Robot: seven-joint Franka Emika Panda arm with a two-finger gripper.
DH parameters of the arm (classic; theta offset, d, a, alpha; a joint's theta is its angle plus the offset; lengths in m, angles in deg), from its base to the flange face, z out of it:
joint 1: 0 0.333 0 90
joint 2: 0 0 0 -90
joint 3: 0 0.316 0.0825 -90
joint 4: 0 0 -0.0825 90
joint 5: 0 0.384 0 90
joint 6: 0 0 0.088 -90
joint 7: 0 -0.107 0 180
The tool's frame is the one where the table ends.
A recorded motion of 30 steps. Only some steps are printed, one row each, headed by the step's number.
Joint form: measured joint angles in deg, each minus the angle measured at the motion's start. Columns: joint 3, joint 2, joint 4, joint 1, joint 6, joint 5, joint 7.
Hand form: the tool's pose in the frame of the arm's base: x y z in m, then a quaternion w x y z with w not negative. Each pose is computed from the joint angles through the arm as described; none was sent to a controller.
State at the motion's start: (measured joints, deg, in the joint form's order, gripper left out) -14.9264 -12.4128 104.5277 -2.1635 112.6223 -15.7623 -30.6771
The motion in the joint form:
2: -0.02 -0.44 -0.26 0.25 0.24 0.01 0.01
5: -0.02 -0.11 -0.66 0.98 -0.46 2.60 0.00
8: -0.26 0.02 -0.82 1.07 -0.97 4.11 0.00
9: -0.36 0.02 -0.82 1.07 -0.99 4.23 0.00
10: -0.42 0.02 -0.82 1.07 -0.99 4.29 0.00
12: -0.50 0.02 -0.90 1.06 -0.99 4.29 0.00
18: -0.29 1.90 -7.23 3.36 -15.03 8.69 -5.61
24: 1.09 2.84 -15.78 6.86 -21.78 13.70 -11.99
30: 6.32 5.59 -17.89 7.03 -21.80 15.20 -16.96
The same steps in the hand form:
2: 0.5817 -0.1856 0.4154 0.15590 0.92626 -0.34277 -0.01569
5: 0.5840 -0.1757 0.4202 0.13571 0.92737 -0.34827 -0.01694
8: 0.5832 -0.1755 0.4219 0.12453 0.92604 -0.35572 -0.02029
9: 0.5829 -0.1763 0.4219 0.12377 0.92565 -0.35696 -0.02062
10: 0.5827 -0.1768 0.4219 0.12339 0.92543 -0.35766 -0.02070
12: 0.5827 -0.1777 0.4226 0.12345 0.92514 -0.35842 -0.02005
18: 0.5782 -0.1468 0.4737 0.09919 0.90423 -0.40977 -0.06800
24: 0.5916 -0.0886 0.5423 0.05438 0.89788 -0.43410 -0.04919
30: 0.5894 -0.0344 0.5860 0.02116 0.90107 -0.43287 -0.01557

